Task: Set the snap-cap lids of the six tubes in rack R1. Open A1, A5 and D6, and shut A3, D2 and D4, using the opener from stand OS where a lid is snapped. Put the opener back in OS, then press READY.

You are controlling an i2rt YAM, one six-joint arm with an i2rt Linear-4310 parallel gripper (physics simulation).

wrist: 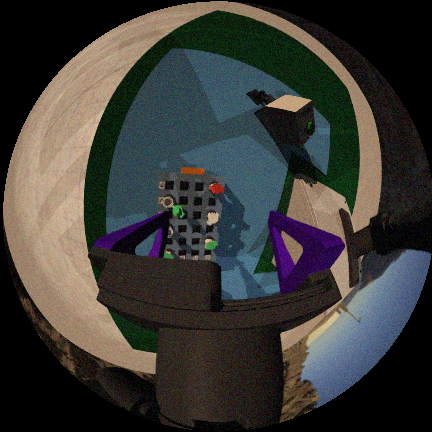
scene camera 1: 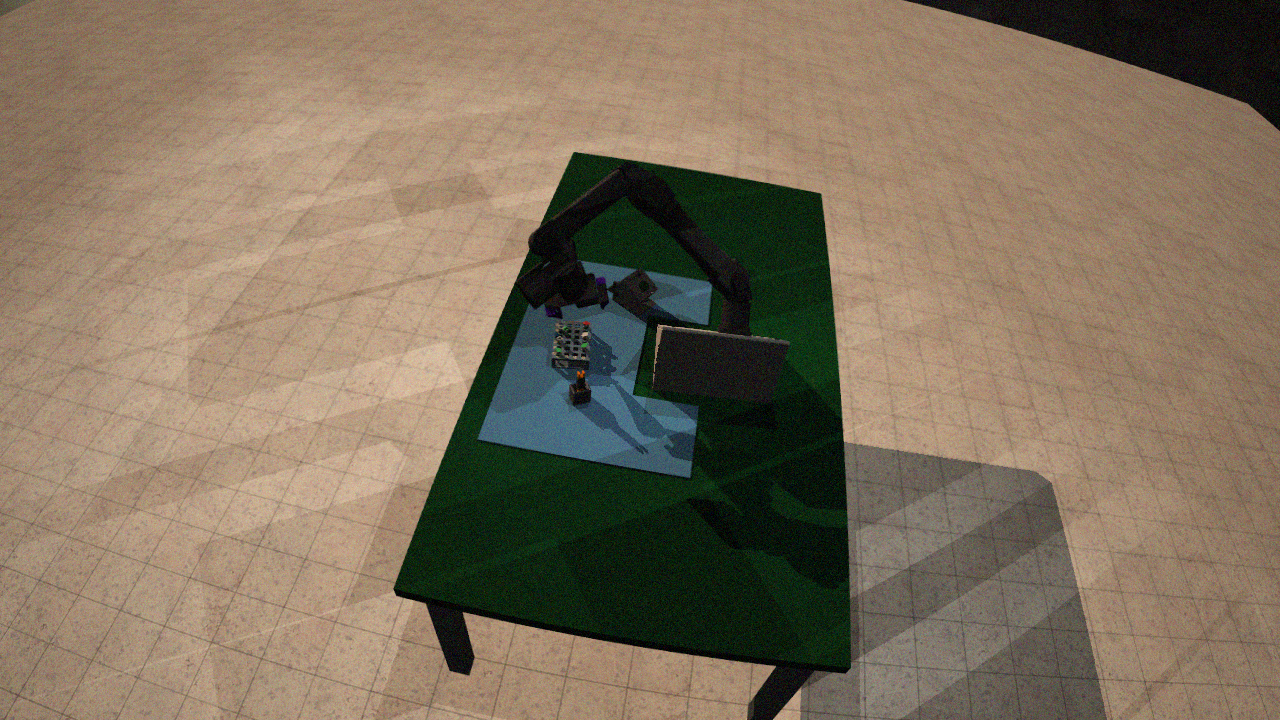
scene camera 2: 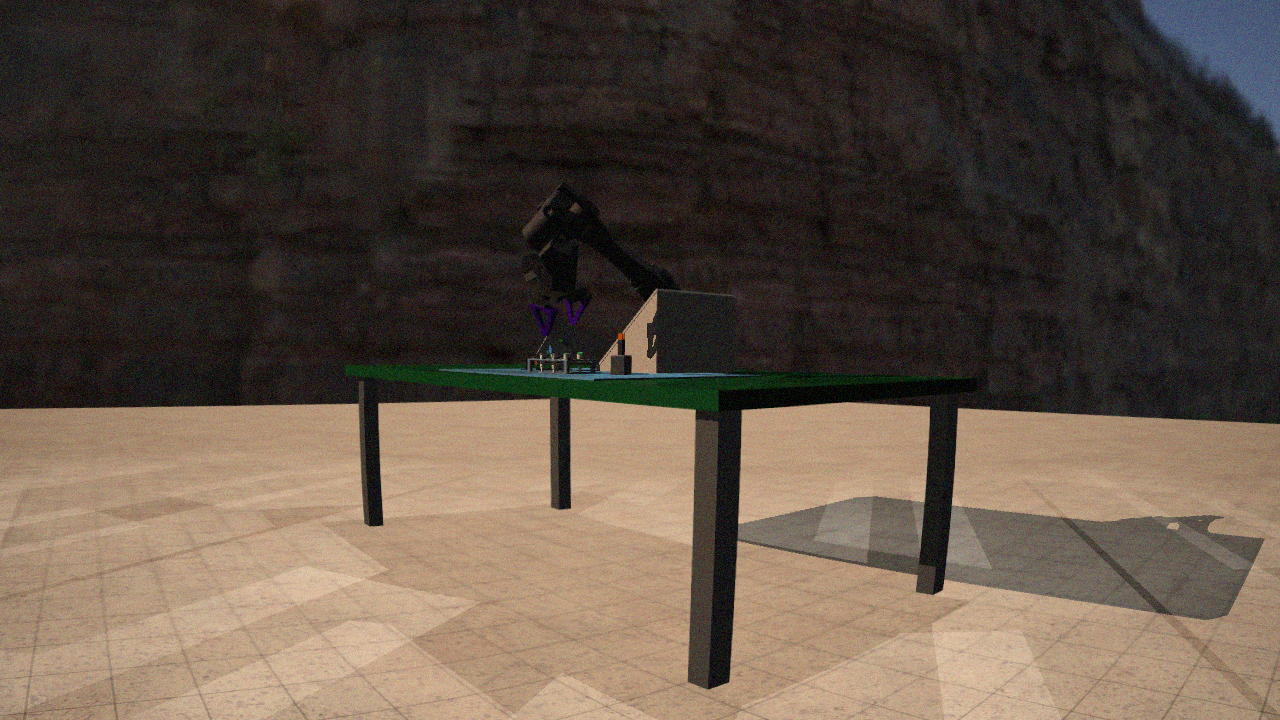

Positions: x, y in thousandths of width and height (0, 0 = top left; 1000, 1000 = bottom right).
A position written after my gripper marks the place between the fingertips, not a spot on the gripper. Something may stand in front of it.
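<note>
My gripper (scene camera 2: 437, 459) is open and holds nothing, and I can see my gripper (scene camera 1: 455, 434) from here too. There is a blue mat (scene camera 2: 468, 522), and the wrist view shows the same blue mat (wrist: 446, 256). I also see a READY button box (wrist: 670, 277).
</note>
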